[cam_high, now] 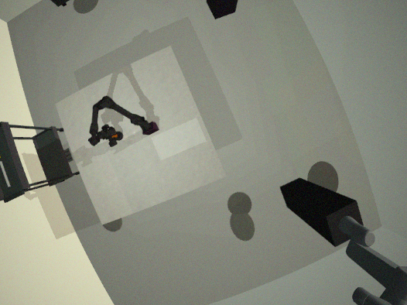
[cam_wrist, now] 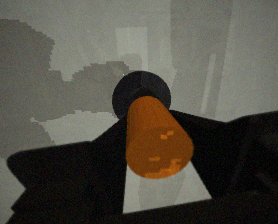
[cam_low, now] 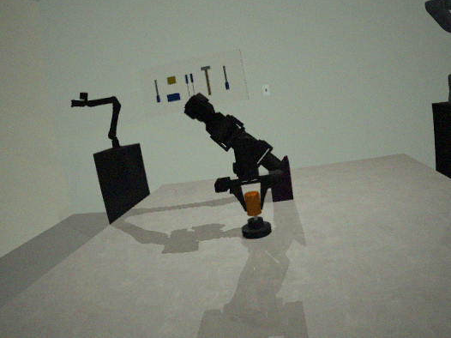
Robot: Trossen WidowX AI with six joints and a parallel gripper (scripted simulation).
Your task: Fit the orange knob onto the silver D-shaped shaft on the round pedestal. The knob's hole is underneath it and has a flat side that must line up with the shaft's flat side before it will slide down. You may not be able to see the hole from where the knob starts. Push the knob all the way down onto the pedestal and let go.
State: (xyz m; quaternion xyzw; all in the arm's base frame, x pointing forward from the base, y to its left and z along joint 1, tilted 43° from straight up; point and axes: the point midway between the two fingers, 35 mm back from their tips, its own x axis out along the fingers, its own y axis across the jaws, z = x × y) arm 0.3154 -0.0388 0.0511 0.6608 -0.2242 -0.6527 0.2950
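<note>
Right now my gripper tip is 3 cm below the orange knob. Round my gripper tip: round pedestal (4 cm below).
</note>
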